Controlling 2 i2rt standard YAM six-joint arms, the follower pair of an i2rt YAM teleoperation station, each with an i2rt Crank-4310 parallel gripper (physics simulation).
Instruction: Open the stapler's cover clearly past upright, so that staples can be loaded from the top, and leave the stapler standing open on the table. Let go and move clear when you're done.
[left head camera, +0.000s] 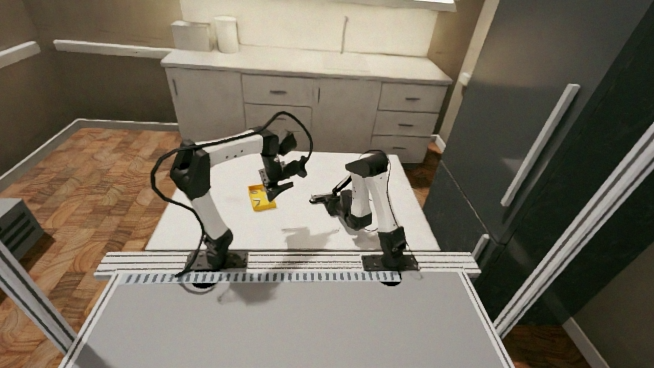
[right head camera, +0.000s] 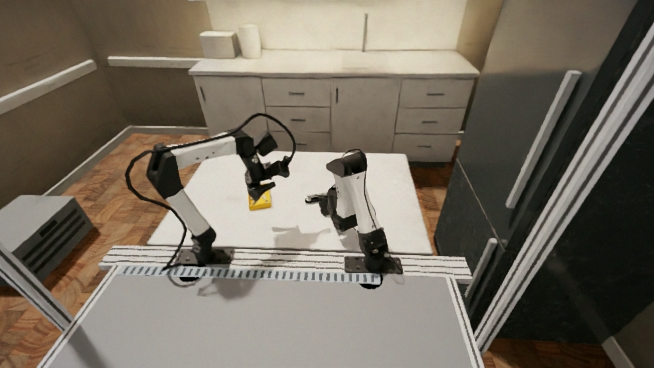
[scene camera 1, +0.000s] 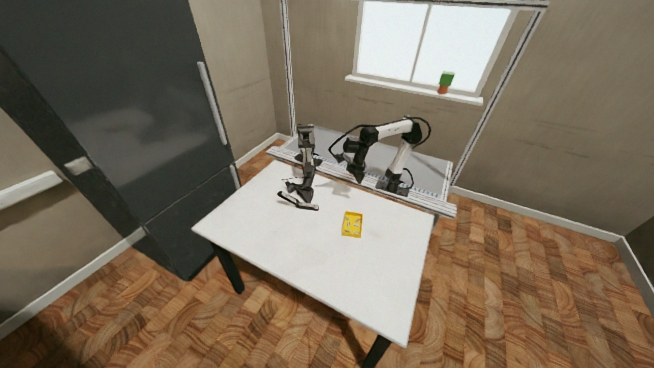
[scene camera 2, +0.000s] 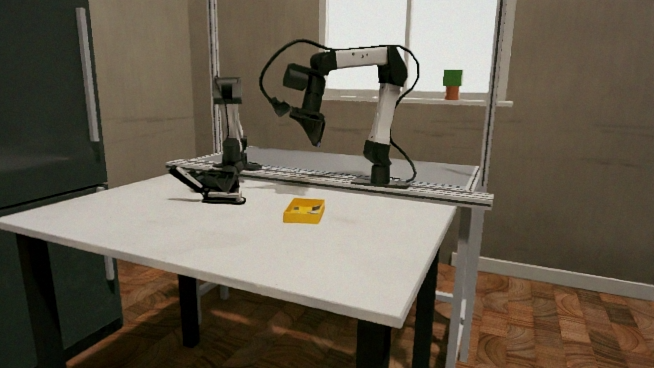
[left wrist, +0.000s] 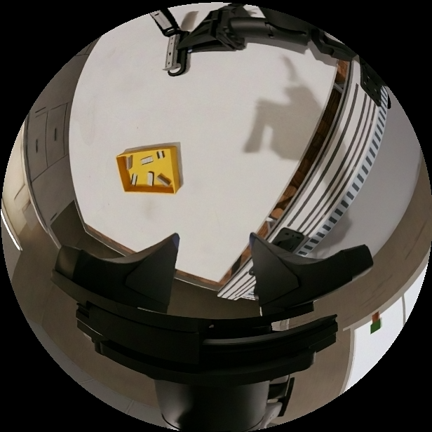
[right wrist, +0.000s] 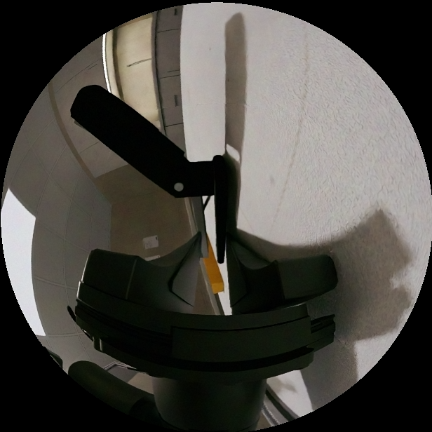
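Pixels of known places: left gripper, fingertip midpoint: (left head camera: 267, 194) (right head camera: 255, 194) (scene camera 1: 359, 180) (scene camera 2: 316, 146); right gripper, fingertip midpoint: (left head camera: 323, 198) (right head camera: 319, 198) (scene camera 1: 308, 204) (scene camera 2: 226, 196); left arm's base, origin of the base link: (left head camera: 217, 261) (right head camera: 205, 257) (scene camera 1: 391, 189) (scene camera 2: 380, 184); right arm's base, origin of the base link: (left head camera: 389, 263) (right head camera: 372, 266).
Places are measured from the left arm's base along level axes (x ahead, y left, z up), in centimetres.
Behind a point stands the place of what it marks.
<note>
The black stapler rests with its base (right wrist: 220, 210) (scene camera 2: 225, 201) {z -1.3, x 35.4, y -39.3 cm} flat on the table. Its cover (right wrist: 127, 140) (scene camera 2: 185, 180) {z 5.0, x 39.5, y -50.3 cm} (scene camera 1: 287, 199) {z 4.9, x 39.3, y -49.9 cm} is swung well past upright and slants up and away from the hinge, its silver underside facing up. The silver magazine (left wrist: 172, 52) lies along the base. My right gripper (right wrist: 213, 234) is low at the stapler's base end, its fingers a little apart around the base and magazine, with a gap beside the base plate; it looks open. My left gripper (left wrist: 213, 234) (scene camera 2: 318, 143) {z 14.6, x 18.2, y -16.8 cm} is open and empty, high above the table.
A yellow tray (scene camera 2: 302, 218) {z -0.8, x 42.4, y -10.8 cm} (left wrist: 150, 189) with several small staple strips stands on the white table (scene camera 2: 200, 250) {z -2.2, x 67.9, y -24.1 cm}, right of the stapler in the scene views. My left arm hangs near and above it in the head views. The mounting rail (left head camera: 300, 260) {z -0.1, x -1.0, y -28.3 cm} runs along the table edge.
</note>
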